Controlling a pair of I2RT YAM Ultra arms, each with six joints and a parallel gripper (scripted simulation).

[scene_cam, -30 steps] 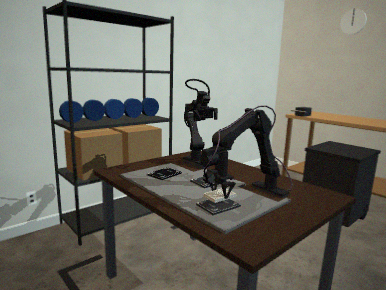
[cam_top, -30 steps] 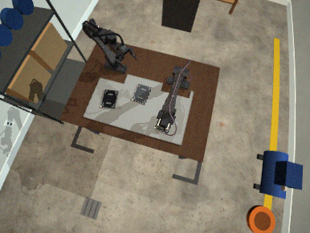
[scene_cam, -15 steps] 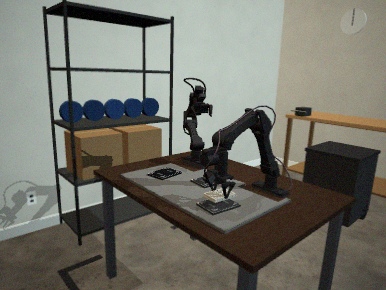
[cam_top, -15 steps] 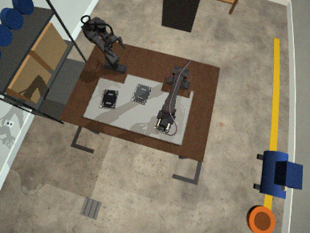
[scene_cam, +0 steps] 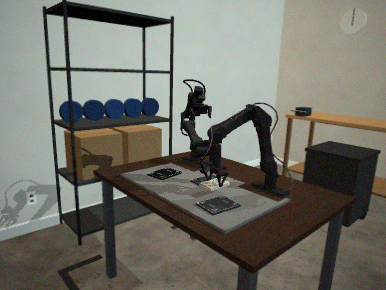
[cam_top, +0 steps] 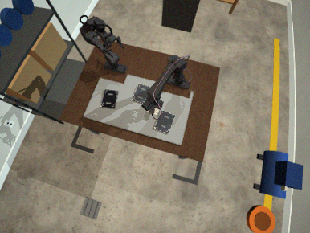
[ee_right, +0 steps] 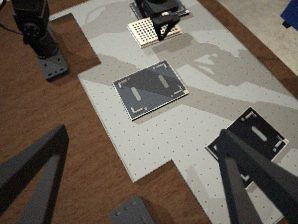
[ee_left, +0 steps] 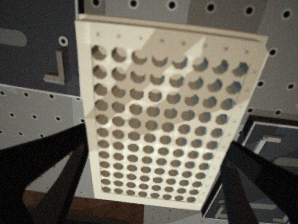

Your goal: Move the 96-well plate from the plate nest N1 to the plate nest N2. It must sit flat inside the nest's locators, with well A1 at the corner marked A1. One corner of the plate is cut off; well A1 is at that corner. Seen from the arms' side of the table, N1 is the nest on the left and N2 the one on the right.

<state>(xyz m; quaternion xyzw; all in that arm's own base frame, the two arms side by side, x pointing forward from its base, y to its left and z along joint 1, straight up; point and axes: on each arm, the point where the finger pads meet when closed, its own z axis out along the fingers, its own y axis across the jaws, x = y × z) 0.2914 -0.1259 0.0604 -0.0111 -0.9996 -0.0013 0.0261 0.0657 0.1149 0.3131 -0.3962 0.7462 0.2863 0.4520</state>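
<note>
The 96-well plate is 22 cm ahead of my right hand, 32 cm to the left of it and 28 cm below it.
</note>
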